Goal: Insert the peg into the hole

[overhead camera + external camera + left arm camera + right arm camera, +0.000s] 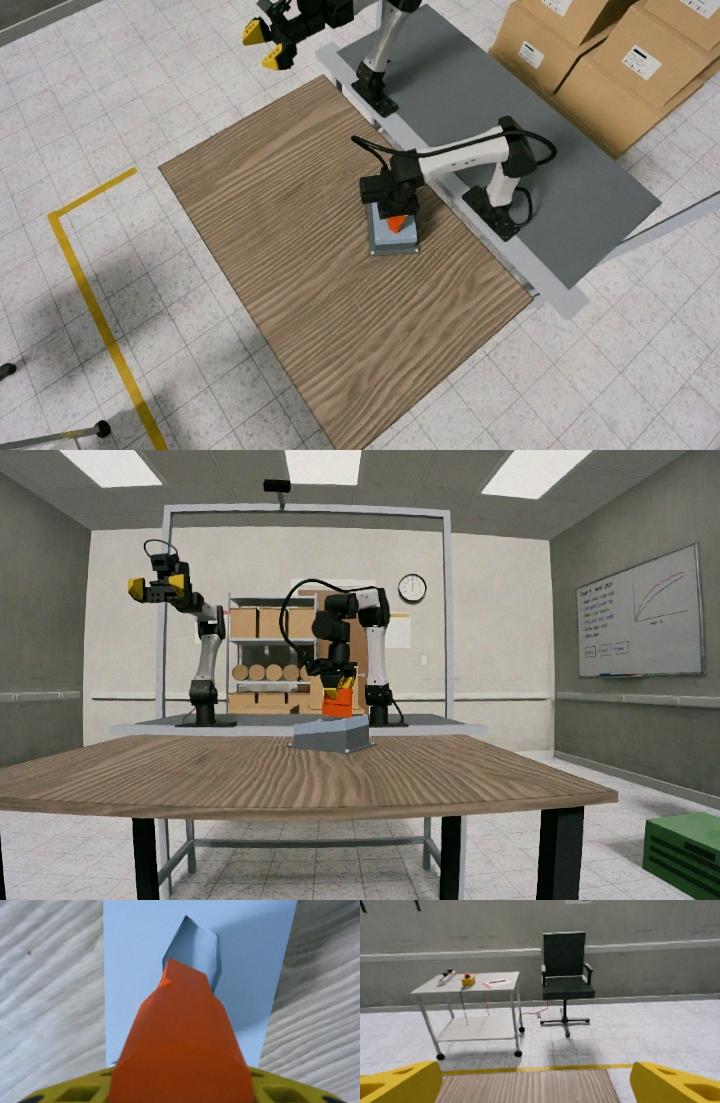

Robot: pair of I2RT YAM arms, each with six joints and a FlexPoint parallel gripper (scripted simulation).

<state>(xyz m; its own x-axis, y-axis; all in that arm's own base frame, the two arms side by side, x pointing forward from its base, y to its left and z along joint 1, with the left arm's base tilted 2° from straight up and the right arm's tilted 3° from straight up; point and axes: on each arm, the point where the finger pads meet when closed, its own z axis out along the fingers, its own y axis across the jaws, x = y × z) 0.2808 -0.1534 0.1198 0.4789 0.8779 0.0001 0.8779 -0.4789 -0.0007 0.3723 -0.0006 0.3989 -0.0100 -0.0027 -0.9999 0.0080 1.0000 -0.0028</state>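
My left gripper is now 2 cm above the orange peg. The rest, counted from my left hand: plate (2 cm behind, 2 cm to the right, 8 cm below).
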